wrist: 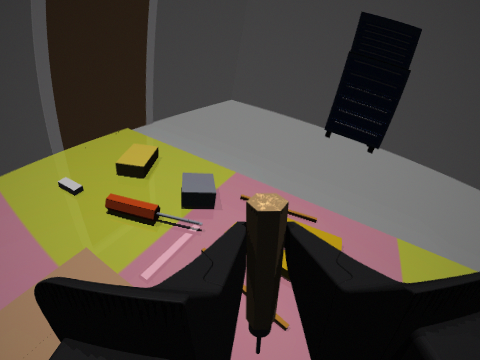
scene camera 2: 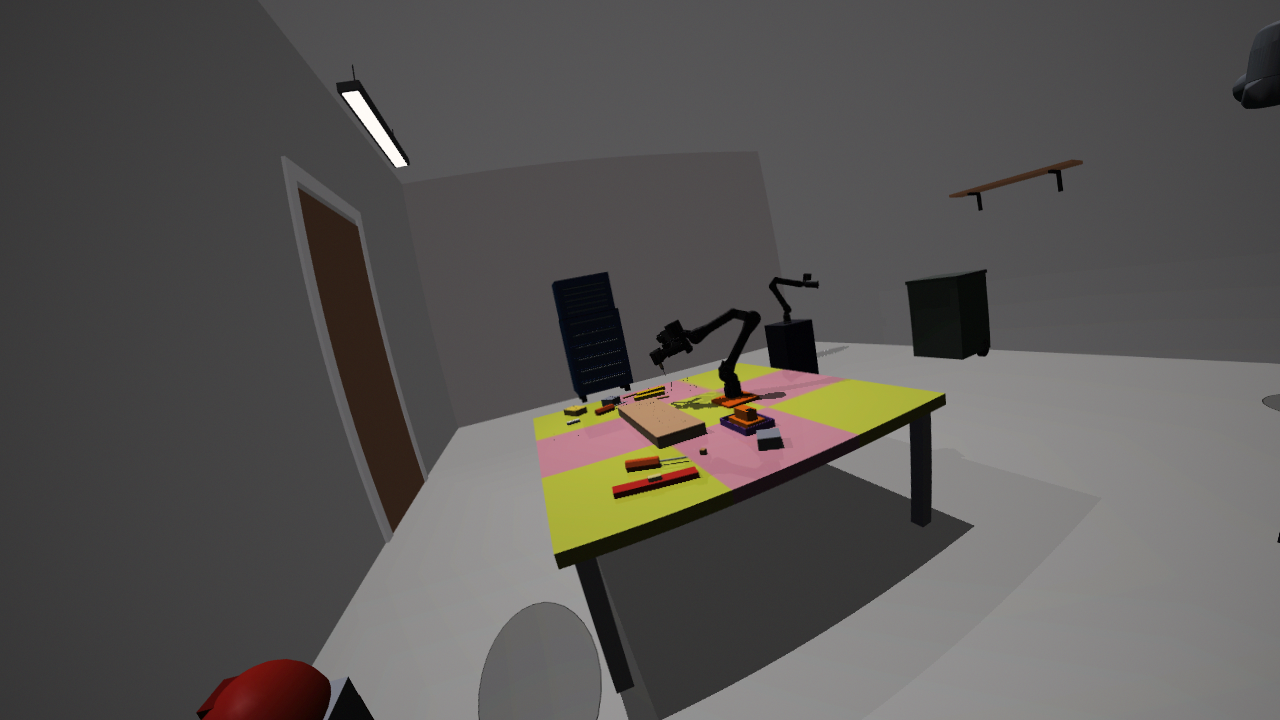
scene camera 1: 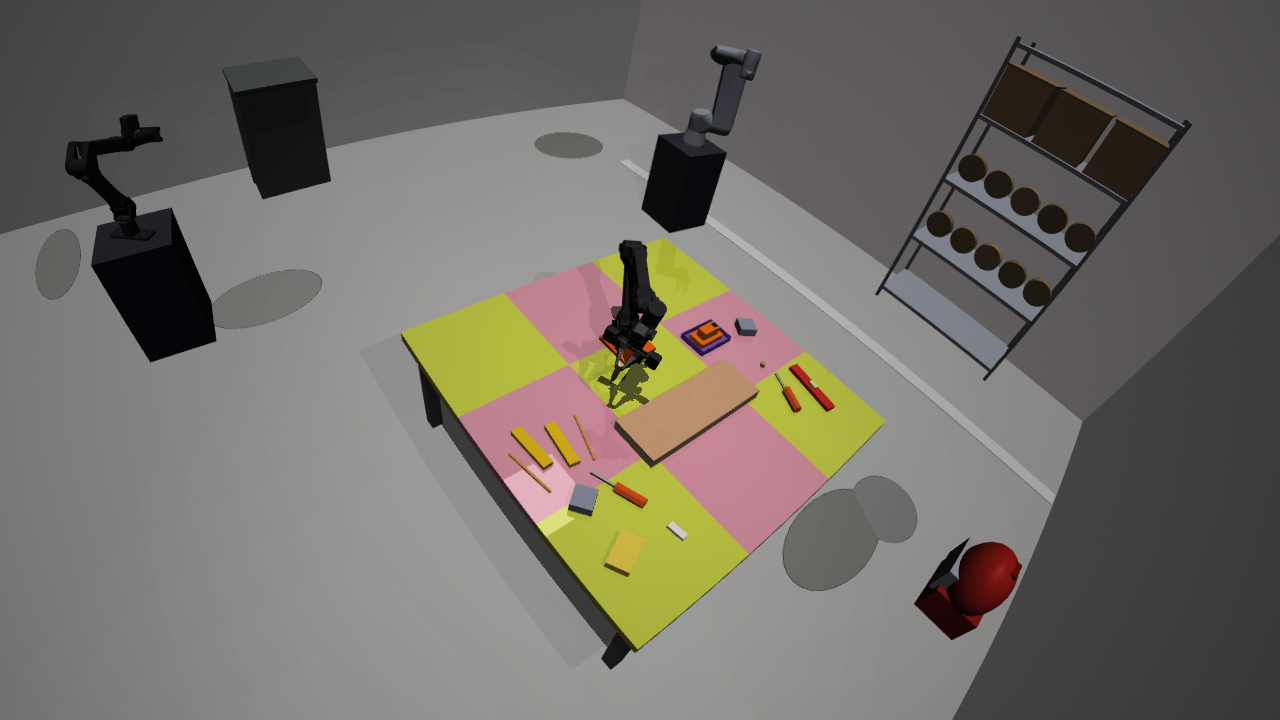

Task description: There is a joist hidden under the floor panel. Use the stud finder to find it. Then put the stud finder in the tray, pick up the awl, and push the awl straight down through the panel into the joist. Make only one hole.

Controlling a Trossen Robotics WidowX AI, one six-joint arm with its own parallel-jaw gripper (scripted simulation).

Labels:
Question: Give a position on a grey block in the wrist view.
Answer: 197,189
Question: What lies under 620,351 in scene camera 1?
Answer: The gripper.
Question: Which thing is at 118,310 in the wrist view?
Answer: The gripper.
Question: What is the gripper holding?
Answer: An awl.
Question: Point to a grey block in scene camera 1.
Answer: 583,498

